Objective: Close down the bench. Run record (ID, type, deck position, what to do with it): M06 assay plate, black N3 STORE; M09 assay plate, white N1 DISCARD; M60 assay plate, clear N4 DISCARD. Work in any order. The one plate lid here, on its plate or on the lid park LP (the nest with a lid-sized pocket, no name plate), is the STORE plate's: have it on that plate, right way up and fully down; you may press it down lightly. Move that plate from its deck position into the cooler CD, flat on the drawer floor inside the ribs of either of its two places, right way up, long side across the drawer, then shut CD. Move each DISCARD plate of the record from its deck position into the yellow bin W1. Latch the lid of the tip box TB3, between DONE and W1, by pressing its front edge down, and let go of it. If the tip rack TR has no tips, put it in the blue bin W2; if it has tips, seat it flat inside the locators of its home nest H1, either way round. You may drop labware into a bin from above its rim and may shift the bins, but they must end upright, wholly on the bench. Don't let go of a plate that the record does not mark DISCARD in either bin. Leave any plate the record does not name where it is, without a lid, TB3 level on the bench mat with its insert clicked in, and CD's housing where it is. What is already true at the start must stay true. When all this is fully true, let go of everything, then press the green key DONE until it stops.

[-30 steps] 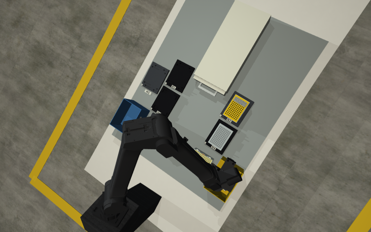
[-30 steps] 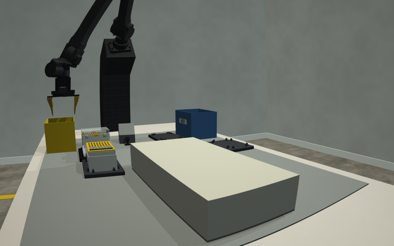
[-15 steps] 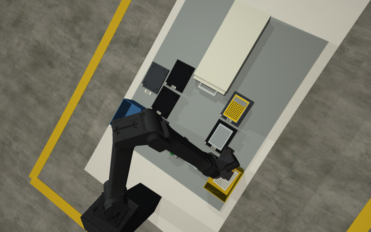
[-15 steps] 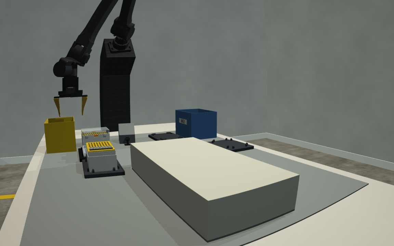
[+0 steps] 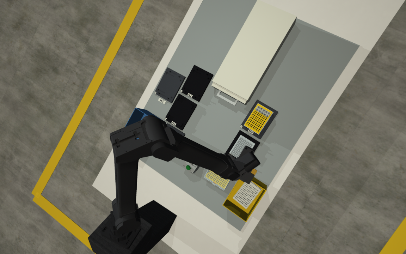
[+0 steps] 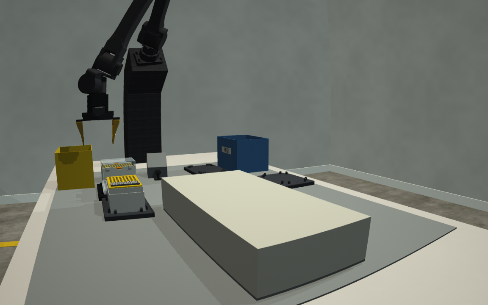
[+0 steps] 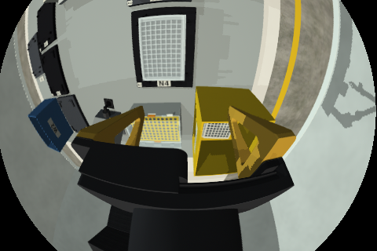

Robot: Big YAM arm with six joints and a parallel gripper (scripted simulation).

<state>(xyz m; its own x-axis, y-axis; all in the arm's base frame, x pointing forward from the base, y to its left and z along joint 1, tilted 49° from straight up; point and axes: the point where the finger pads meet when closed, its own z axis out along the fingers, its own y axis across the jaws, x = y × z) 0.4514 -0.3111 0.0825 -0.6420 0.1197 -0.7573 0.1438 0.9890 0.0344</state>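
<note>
Right now the clear plate is 13 cm below my hand, 6 cm ahead of it and 3 cm to the left of it. Also, from my hand: nest N4: 14 cm below, 6 cm ahead, 3 cm to the left; then tip box lid: 10 cm behind, 9 cm to the left, 9 cm below; then tip box TB3: 11 cm below, 10 cm behind, 9 cm to the left.
</note>
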